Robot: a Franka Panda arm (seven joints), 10 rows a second.
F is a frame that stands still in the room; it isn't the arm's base.
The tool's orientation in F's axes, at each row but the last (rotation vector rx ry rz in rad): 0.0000, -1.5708, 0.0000; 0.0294, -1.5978, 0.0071; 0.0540, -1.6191, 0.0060; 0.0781, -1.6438, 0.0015; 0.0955, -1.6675, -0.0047; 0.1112, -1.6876, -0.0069; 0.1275, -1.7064, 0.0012; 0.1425, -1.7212, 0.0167
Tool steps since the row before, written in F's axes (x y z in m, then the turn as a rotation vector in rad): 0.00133, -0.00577, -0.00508, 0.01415, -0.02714, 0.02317; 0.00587, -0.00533, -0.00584, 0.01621, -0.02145, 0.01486; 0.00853, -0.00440, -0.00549, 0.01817, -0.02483, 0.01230; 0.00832, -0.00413, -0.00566, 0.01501, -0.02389, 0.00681; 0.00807, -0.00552, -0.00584, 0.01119, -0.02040, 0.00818; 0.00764, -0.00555, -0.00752, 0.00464, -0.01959, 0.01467; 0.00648, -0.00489, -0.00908, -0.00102, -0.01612, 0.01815; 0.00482, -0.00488, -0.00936, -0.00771, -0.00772, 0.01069
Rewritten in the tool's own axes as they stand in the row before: -0.00508, -0.00577, -0.00133, 0.02317, -0.02714, -0.01415; -0.00592, -0.00555, -0.00558, 0.01473, -0.02161, -0.01611; -0.00575, -0.00489, -0.00808, 0.01218, -0.02514, -0.01782; -0.00603, -0.00481, -0.00766, 0.00689, -0.02429, -0.01431; -0.00621, -0.00633, -0.00714, 0.00839, -0.02051, -0.01083; -0.00790, -0.00658, -0.00633, 0.01551, -0.01879, -0.00517; -0.00942, -0.00608, -0.00476, 0.01941, -0.01461, -0.00033; -0.00952, -0.00600, -0.00283, 0.01233, -0.00610, 0.00663
